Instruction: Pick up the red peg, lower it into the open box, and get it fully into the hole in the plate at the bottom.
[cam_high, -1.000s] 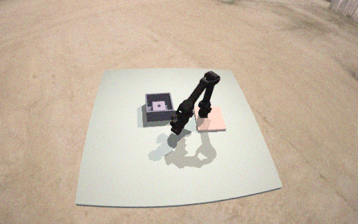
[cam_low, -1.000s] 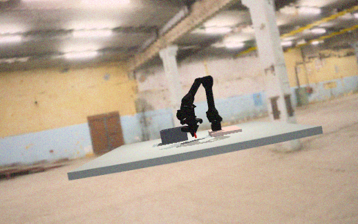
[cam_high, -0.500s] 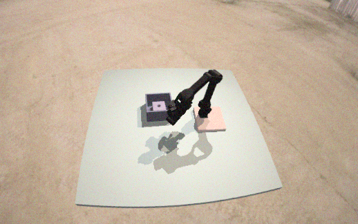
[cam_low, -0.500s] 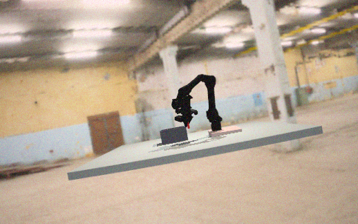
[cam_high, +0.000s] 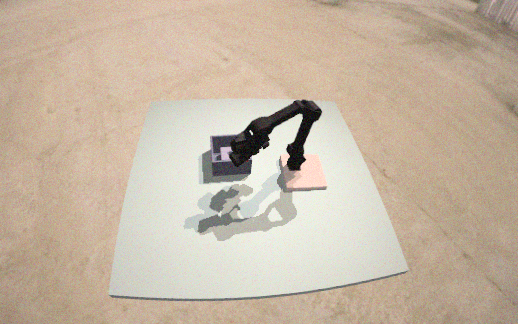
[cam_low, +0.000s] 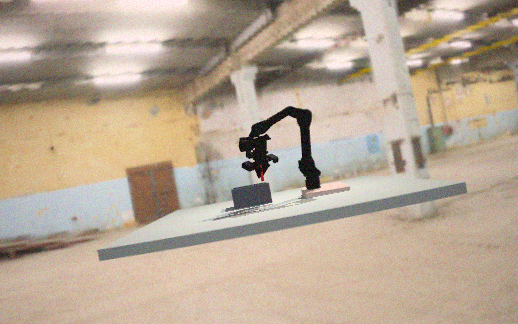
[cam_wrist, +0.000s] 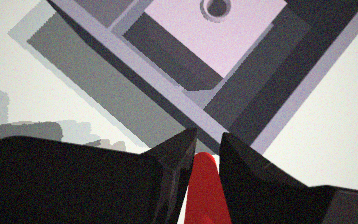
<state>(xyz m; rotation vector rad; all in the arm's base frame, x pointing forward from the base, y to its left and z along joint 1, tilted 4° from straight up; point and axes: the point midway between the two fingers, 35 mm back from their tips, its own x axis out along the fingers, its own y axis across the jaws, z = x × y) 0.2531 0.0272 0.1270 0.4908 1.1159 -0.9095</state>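
Right now the red peg is 10 mm behind my gripper tip, 20 mm to the left of it and 20 mm above it. From my gripper tip the other things lie so: plate (60 mm ahead, 100 mm to the right, 80 mm below); dark box (60 mm ahead, 100 mm to the right, 100 mm below).
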